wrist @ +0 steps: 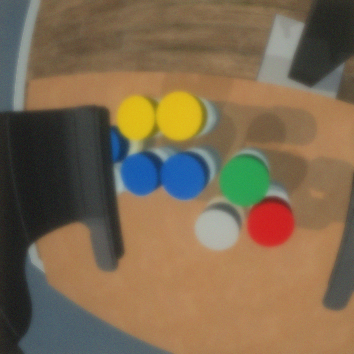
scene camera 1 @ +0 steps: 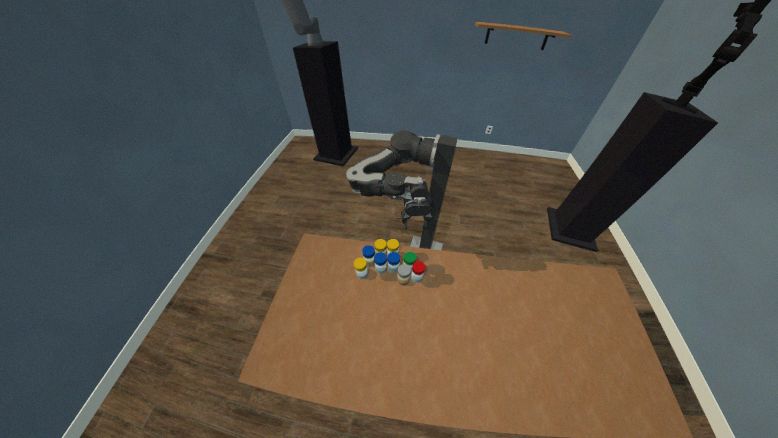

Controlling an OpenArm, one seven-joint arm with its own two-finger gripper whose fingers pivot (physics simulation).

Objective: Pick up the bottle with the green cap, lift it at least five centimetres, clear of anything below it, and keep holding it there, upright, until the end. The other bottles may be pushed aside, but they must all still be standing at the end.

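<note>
The green-capped bottle stands upright on the table among the others, at the right of the group. A red-capped bottle and a white-grey-capped bottle stand close in front of it. A blue-capped bottle stands to its left, with a gap in the wrist view. My gripper is partly open and empty, high above and behind the bottles, fingers pointing down. The left finger hides part of the group in the wrist view.
Two more blue-capped bottles and two yellow-capped bottles stand left and behind. Another yellow-capped bottle stands at the far left. All stand on the brown table. My dark mounting post rises behind.
</note>
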